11 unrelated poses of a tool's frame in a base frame.
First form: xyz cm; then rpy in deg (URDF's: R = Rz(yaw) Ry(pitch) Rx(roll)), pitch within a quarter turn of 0, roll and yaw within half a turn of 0.
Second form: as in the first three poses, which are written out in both.
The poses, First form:
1: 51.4 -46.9 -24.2 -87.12 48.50 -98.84
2: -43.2 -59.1 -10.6 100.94 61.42 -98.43
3: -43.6 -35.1 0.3 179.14 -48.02 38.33
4: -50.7 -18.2 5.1 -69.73 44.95 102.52
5: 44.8 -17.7 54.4 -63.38 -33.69 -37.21
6: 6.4 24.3 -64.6 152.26 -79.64 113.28
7: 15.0 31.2 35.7 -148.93 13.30 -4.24
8: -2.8 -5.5 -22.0 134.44 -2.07 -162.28
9: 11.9 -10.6 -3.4 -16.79 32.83 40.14
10: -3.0 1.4 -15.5 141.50 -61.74 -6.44
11: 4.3 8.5 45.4 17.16 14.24 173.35
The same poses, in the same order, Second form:
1: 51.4 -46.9 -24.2 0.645 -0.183 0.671 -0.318
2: -43.2 -59.1 -10.6 0.059 0.679 -0.290 -0.672
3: -43.6 -35.1 0.3 0.127 -0.864 -0.297 -0.387
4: -50.7 -18.2 5.1 0.304 -0.575 -0.216 0.728
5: 44.8 -17.7 54.4 0.723 -0.555 -0.073 -0.404
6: 6.4 24.3 -64.6 0.418 -0.538 -0.538 -0.496
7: 15.0 31.2 35.7 0.270 -0.955 0.066 0.102
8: -2.8 -5.5 -22.0 0.076 0.135 -0.912 -0.380
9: 11.9 -10.6 -3.4 0.877 -0.227 0.215 0.364
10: -3.0 1.4 -15.5 0.310 0.800 -0.214 0.468
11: 4.3 8.5 45.4 0.075 -0.114 0.155 0.978
